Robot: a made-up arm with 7 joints.
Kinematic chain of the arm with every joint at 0, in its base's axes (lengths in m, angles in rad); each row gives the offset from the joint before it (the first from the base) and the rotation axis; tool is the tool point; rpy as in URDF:
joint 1: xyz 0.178 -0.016 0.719 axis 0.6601 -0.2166 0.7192
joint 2: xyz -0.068 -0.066 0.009 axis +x
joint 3: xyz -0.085 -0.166 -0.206 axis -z
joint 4: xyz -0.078 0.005 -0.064 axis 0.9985 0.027 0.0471
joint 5: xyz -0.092 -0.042 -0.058 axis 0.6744 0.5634 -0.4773
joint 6: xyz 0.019 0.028 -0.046 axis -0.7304 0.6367 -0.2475
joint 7: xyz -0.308 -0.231 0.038 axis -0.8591 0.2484 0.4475
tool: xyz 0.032 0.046 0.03 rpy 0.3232 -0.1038 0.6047
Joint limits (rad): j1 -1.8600..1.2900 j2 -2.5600..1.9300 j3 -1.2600..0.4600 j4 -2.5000..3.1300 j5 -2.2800..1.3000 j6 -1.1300..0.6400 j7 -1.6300..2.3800
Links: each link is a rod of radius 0.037 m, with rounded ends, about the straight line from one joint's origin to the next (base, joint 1, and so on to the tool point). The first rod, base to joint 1, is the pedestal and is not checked.
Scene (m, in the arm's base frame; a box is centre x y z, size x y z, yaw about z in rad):
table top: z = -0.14
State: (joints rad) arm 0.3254 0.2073 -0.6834 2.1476 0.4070 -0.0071 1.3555
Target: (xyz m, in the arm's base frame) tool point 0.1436 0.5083 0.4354
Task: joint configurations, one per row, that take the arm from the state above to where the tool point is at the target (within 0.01 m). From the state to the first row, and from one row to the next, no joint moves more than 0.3 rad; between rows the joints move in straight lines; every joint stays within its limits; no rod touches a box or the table.
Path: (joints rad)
1: 0.0377 0.3963 -0.3976 2.0632 0.2348 -0.1435 1.4315
2: -0.2500 0.5854 -0.1117 1.9788 0.0626 -0.2799 1.5074
3: -0.5377 0.7744 0.1742 1.8944 -0.1096 -0.4162 1.5834
4: -0.8254 0.9634 0.4600 1.8100 -0.2818 -0.5526 1.6593

